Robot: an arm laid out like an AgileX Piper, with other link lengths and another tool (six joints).
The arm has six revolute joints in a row. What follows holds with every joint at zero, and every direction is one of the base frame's. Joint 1 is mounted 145.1 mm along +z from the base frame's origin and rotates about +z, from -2.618 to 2.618 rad. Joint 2 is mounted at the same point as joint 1 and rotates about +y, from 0 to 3.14 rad. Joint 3 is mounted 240 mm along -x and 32.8 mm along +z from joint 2 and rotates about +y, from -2.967 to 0 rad. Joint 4 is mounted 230.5 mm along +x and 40.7 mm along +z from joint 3 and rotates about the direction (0.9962, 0, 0.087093), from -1.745 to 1.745 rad. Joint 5 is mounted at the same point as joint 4 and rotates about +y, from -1.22 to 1.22 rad. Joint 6 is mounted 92.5 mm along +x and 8.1 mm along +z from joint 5 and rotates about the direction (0.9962, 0, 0.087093), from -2.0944 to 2.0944 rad. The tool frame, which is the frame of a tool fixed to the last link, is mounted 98.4 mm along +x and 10 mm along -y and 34.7 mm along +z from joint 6; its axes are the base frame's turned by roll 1.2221, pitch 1.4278 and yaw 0.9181 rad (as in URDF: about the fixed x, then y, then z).
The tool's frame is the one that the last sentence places.
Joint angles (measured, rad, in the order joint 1, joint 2, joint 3, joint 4, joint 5, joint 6), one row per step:
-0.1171 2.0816 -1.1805 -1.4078 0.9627 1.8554
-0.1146 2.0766 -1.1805 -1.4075 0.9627 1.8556
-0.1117 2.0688 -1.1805 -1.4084 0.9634 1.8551
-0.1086 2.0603 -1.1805 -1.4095 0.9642 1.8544
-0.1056 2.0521 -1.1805 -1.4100 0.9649 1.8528
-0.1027 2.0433 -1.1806 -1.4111 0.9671 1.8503
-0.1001 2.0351 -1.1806 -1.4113 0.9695 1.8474
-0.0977 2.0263 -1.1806 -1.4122 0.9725 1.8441
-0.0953 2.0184 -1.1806 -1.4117 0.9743 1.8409
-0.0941 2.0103 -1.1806 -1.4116 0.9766 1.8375
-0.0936 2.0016 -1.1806 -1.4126 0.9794 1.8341
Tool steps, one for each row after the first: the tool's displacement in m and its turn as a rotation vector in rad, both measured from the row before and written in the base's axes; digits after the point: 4 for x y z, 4 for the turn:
0.0007 0.0009 0.0019 -0.0003 -0.0052 0.0022
0.0009 0.0010 0.0032 -0.0021 -0.0071 0.0033
0.0009 0.0010 0.0035 -0.0024 -0.0076 0.0037
0.0009 0.0010 0.0033 -0.0021 -0.0066 0.0037
0.0007 0.0009 0.0038 -0.0038 -0.0062 0.0034
0.0005 0.0008 0.0034 -0.0032 -0.0052 0.0025
0.0004 0.0006 0.0038 -0.0043 -0.0052 0.0025
0.0004 0.0008 0.0032 -0.0024 -0.0048 0.0023
0.0001 0.0003 0.0033 -0.0030 -0.0047 0.0011
0.0000 0.0000 0.0038 -0.0042 -0.0051 0.0007

